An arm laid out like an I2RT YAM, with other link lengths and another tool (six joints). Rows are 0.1 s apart.
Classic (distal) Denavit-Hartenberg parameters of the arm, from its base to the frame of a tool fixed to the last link. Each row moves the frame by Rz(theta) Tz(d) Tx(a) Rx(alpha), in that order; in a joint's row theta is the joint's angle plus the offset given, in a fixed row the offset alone. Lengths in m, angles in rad.
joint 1: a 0.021; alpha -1.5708; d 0.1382; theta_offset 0
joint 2: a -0.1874; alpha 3.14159; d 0; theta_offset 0
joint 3: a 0.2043; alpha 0; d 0; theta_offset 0.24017
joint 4: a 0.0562; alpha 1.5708; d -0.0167; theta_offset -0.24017
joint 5: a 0; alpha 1.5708; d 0.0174; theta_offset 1.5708
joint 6: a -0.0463; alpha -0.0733; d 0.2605; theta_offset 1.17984
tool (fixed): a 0; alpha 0; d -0.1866; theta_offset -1.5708
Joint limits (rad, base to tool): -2.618..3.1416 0..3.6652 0..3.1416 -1.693..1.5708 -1.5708..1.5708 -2.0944..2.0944
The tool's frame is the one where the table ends.
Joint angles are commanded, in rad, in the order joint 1, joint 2, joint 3, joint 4, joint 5, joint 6. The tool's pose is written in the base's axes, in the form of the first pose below.
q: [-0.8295, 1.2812, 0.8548, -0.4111, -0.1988, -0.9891]
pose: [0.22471, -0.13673, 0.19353], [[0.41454, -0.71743, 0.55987], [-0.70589, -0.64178, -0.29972], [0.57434, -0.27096, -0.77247]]
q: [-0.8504, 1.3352, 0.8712, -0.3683, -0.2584, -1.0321]
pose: [0.22842, -0.14193, 0.19057], [[0.43671, -0.67825, 0.59099], [-0.68431, -0.67690, -0.27117], [0.58396, -0.28599, -0.75974]]
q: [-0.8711, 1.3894, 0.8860, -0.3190, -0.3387, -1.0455]
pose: [0.23233, -0.14717, 0.18908], [[0.43834, -0.63399, 0.63711], [-0.67859, -0.69825, -0.22796], [0.58939, -0.33241, -0.73629]]
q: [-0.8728, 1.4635, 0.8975, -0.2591, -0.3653, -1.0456]
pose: [0.23872, -0.15321, 0.17994], [[0.44177, -0.61796, 0.65036], [-0.67990, -0.70357, -0.20669], [0.58530, -0.35087, -0.73097]]
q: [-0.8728, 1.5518, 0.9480, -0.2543, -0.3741, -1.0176]
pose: [0.24634, -0.16238, 0.17234], [[0.43759, -0.63077, 0.64082], [-0.71332, -0.67741, -0.17970], [0.54744, -0.37847, -0.74637]]
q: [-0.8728, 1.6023, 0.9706, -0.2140, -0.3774, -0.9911]
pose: [0.25198, -0.16966, 0.16868], [[0.41701, -0.63554, 0.64976], [-0.72578, -0.66318, -0.18286], [0.54712, -0.39533, -0.73781]]
